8 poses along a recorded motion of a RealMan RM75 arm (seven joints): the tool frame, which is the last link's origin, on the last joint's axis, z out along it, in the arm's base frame.
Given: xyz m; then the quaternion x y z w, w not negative.
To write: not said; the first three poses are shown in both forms.
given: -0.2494 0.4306 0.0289 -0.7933 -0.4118 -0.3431 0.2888
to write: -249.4 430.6 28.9 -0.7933 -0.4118 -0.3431 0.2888
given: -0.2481 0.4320 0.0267 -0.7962 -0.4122 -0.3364 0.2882
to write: -248.1 432.0 26.7 -0.7962 -0.4122 -0.3364 0.2882
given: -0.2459 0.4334 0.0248 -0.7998 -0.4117 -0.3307 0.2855
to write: -245.9 433.4 24.8 -0.7998 -0.4117 -0.3307 0.2855
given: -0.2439 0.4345 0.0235 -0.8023 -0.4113 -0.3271 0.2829
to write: -243.9 434.5 23.5 -0.8023 -0.4113 -0.3271 0.2829
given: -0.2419 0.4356 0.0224 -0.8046 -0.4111 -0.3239 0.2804
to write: -241.9 435.6 22.4 -0.8046 -0.4111 -0.3239 0.2804
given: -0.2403 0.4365 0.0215 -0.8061 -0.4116 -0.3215 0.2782
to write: -240.3 436.5 21.5 -0.8061 -0.4116 -0.3215 0.2782
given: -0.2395 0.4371 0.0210 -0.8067 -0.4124 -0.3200 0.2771
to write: -239.5 437.1 21.0 -0.8067 -0.4124 -0.3200 0.2771
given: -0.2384 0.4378 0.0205 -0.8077 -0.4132 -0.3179 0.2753
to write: -238.4 437.8 20.5 -0.8077 -0.4132 -0.3179 0.2753
